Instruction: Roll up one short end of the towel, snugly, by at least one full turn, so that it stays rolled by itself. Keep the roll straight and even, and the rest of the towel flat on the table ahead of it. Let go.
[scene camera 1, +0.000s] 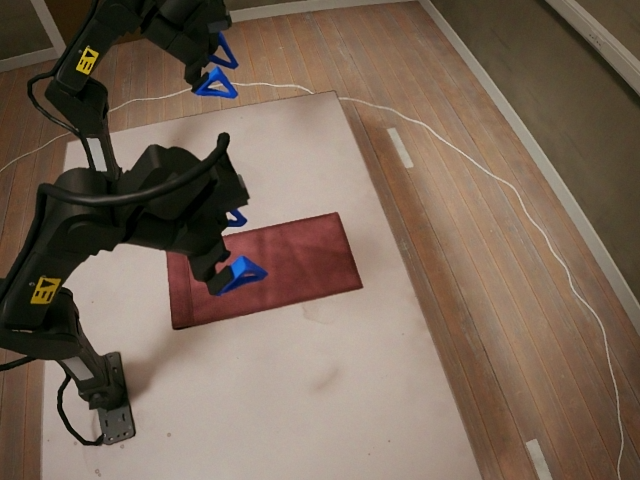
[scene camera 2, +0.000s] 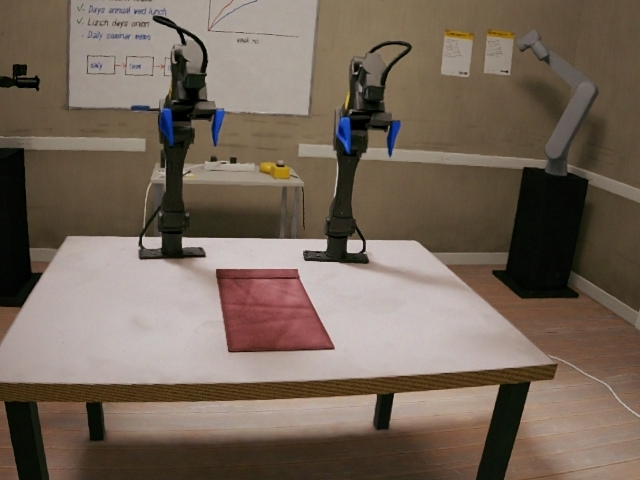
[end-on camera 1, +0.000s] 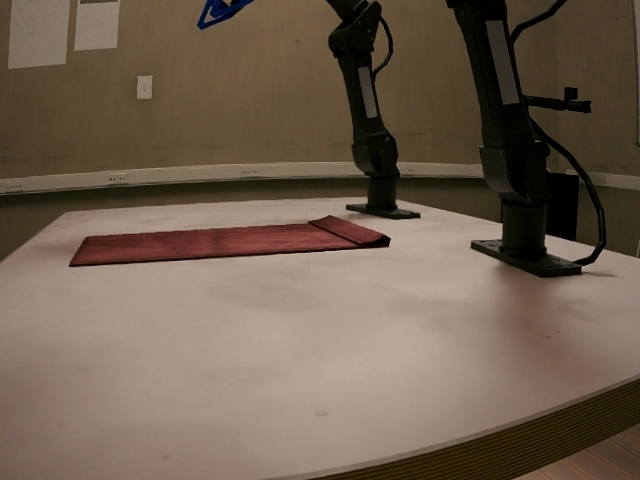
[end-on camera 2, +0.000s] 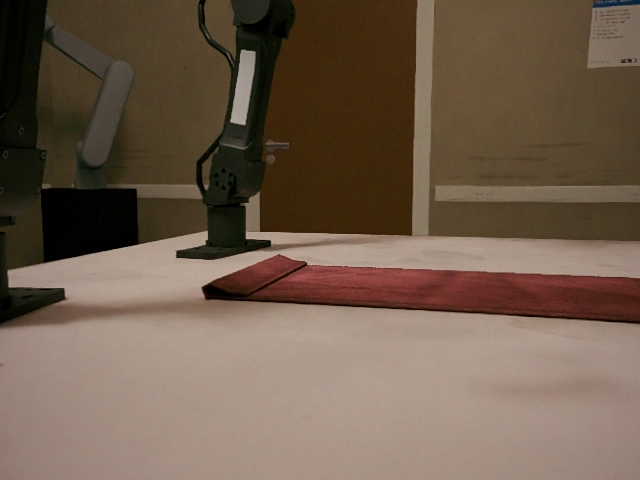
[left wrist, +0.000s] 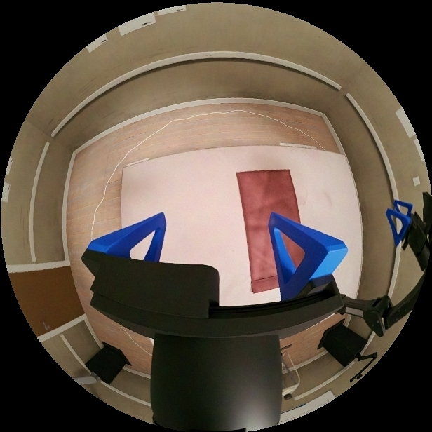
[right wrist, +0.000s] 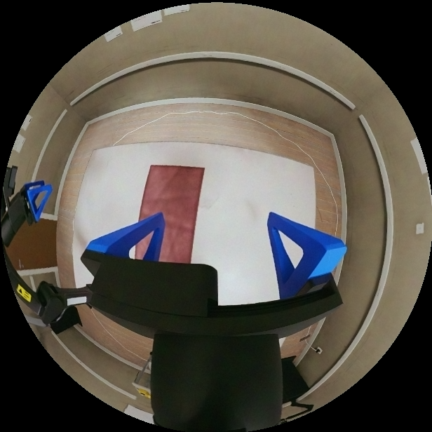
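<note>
A dark red towel (scene camera 1: 305, 258) (scene camera 2: 273, 315) (end-on camera 1: 206, 242) (end-on camera 2: 439, 289) (left wrist: 265, 210) (right wrist: 175, 195) lies flat on the table. Its short end near the arm bases is turned over into a low, straight, narrow band (scene camera 1: 180, 304) (scene camera 2: 258, 273) (end-on camera 1: 351, 230) (end-on camera 2: 253, 276) across the full width. A small dark gap shows at the band's side end; its inner turns are hidden. My left gripper (scene camera 1: 236, 82) (scene camera 2: 368, 153) (left wrist: 217, 217) is open and empty, high above the table. My right gripper (scene camera 1: 256, 248) (scene camera 2: 192, 144) (right wrist: 215, 217) is open and empty, also high up, apart from the towel.
The white table (scene camera 1: 310, 413) (scene camera 2: 439, 330) bears the base plates of the left arm (scene camera 2: 336, 256) and right arm (scene camera 2: 172, 253) beyond the towel's banded end in scene camera 2. A small side table (scene camera 2: 232, 178) stands behind them. A white cable (scene camera 1: 439, 135) lies on the floor.
</note>
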